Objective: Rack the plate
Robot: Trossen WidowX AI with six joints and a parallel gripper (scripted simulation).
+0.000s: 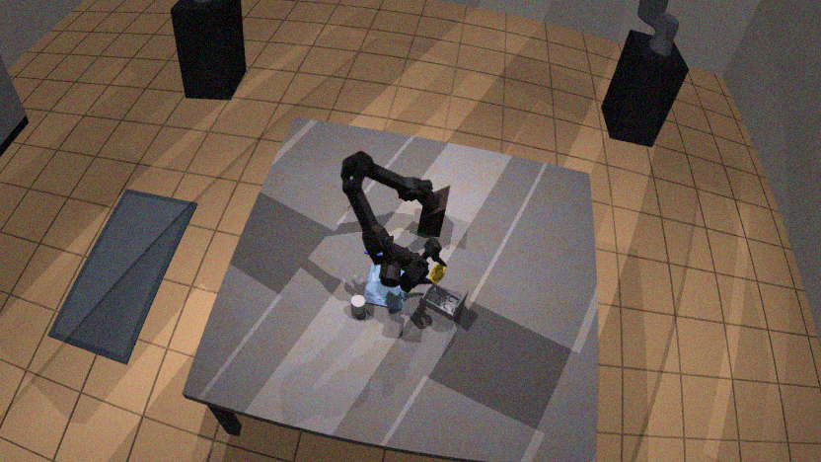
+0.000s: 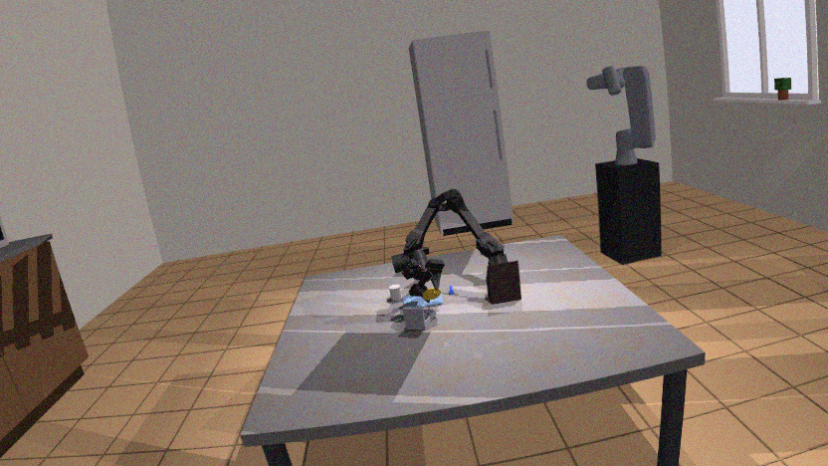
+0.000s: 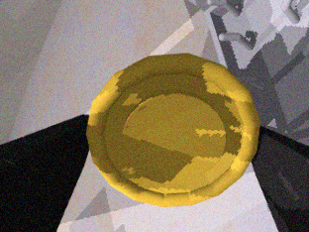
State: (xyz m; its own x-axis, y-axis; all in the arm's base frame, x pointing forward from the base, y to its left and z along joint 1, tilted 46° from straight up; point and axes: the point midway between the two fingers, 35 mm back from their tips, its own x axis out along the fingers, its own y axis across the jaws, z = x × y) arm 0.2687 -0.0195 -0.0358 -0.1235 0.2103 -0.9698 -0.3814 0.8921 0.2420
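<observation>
The grey dish rack lies 60 mm below my gripper tip, 60 mm ahead of it and 20 mm to the left of it. Round my gripper tip: yellow plate (10 mm to the right); then light blue mat (160 mm to the right, 80 mm below, 20 mm ahead); then blue spoon (200 mm to the right, 100 mm behind, 80 mm below).
</observation>
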